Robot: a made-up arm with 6 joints.
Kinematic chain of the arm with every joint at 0, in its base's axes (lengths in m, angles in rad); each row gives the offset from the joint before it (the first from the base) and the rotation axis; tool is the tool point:
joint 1: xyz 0 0 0.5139 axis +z
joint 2: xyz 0 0 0 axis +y
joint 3: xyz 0 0 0.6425 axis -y
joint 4: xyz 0 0 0 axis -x
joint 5: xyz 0.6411 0 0 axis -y
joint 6: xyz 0 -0.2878 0 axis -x
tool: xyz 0 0 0
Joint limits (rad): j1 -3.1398..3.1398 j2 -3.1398..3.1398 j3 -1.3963..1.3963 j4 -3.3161..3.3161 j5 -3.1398..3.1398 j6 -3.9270..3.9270
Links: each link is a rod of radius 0.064 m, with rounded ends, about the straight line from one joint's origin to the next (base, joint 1, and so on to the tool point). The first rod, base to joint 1, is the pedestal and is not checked.
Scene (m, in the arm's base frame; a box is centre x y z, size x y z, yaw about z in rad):
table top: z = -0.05
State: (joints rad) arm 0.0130 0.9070 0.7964 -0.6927 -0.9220 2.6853
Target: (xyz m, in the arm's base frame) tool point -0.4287 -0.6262 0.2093
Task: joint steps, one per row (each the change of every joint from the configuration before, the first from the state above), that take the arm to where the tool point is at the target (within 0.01 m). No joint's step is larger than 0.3 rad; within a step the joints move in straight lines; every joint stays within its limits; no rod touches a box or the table.
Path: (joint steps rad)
1: -0.2664 0.0168 -0.1191 0.0138 0.0000 0.0000
2: -0.2664 0.0167 -0.1190 0.0139 0.0000 0.0000
3: -0.2664 0.0168 -0.1191 0.0138 0.0000 0.0000
4: -0.2664 0.0168 -0.1191 0.0139 0.0000 0.0000
5: -0.2664 0.0167 -0.1191 0.0138 0.0000 0.0000
6: -0.2664 0.0168 -0.1190 0.0139 0.0000 0.0000
7: -0.2664 0.0168 -0.1191 0.0138 0.0000 0.0000

